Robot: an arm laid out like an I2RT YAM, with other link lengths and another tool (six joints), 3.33 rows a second.
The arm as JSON. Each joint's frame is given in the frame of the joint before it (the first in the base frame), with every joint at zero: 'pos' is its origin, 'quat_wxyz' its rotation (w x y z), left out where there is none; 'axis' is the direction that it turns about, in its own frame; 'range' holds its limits. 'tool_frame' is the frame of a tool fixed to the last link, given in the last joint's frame.
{
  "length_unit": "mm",
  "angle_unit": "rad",
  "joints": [
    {
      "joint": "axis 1",
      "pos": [
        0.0,
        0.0,
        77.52
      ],
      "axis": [
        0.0,
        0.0,
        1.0
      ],
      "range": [
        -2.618,
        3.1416
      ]
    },
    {
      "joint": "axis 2",
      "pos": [
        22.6,
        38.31,
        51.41
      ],
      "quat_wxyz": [
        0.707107,
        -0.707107,
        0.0,
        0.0
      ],
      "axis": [
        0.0,
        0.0,
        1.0
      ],
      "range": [
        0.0,
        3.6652
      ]
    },
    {
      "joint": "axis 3",
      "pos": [
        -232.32,
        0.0,
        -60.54
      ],
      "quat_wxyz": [
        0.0,
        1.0,
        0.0,
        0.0
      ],
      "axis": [
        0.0,
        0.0,
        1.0
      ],
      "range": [
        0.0,
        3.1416
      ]
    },
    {
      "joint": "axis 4",
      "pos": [
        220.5,
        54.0,
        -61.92
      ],
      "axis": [
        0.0,
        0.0,
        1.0
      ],
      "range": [
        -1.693,
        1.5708
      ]
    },
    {
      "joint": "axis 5",
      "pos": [
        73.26,
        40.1,
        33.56
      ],
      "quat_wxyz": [
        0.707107,
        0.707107,
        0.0,
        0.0
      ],
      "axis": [
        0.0,
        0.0,
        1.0
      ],
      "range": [
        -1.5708,
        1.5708
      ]
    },
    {
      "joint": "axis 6",
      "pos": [
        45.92,
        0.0,
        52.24
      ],
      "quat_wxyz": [
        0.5,
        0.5,
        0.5,
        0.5
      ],
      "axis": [
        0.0,
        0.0,
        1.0
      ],
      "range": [
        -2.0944,
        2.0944
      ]
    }
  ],
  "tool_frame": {
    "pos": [
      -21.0,
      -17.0,
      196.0
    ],
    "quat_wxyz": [
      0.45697,
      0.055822,
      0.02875,
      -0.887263
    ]
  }
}
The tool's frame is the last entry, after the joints.
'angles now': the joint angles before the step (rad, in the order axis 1, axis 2, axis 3, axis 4, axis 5, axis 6). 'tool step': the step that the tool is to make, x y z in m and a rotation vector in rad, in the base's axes. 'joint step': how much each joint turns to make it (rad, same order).
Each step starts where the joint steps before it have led.
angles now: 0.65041 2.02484 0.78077 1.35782 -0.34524 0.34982
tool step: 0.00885 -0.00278 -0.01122 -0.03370 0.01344 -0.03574
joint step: -0.00152 0.00152 0.00463 -0.04167 0.03231 -0.02309
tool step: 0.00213 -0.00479 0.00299 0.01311 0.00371 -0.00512
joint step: -0.01076 -0.00459 -0.00766 0.01225 -0.00461 0.01380
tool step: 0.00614 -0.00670 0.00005 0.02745 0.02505 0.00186
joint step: -0.02450 0.01532 0.00307 0.02138 -0.02298 0.04133
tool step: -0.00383 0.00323 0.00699 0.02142 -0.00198 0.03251
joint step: -0.00463 0.00310 0.01219 0.01238 -0.03523 0.02155
